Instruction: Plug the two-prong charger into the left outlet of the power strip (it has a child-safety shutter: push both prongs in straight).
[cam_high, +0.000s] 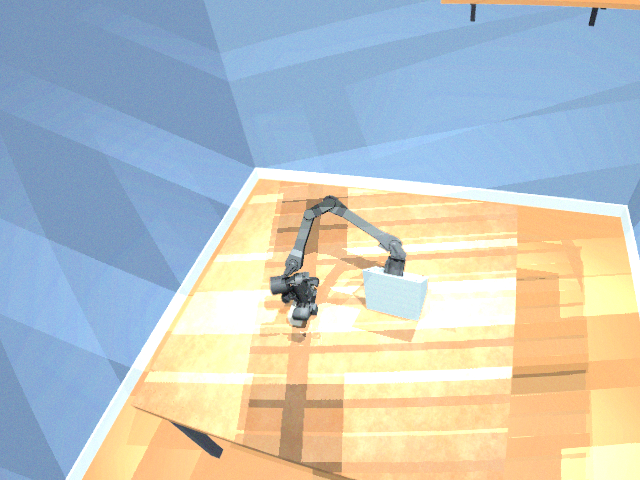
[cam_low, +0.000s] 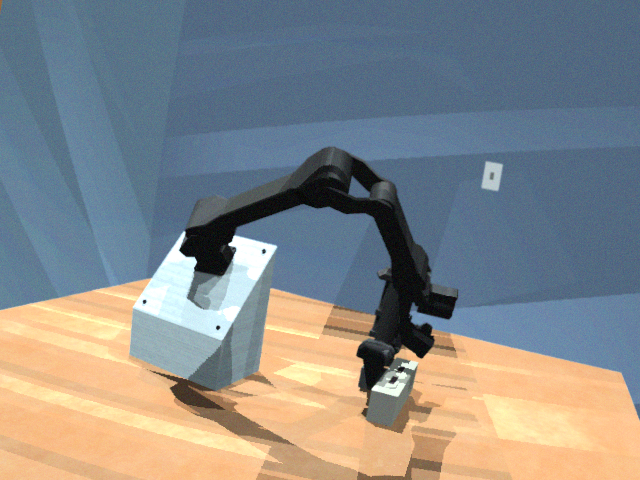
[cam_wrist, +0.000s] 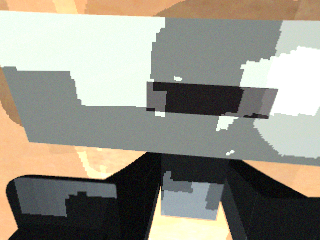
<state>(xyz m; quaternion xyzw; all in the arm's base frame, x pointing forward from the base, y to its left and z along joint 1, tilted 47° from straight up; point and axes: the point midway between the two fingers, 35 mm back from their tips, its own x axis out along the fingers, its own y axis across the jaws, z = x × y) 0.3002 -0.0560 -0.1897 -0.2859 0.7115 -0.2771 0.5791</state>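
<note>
My gripper tip is 20 mm short of the two-prong charger and 10 mm below it.
</note>
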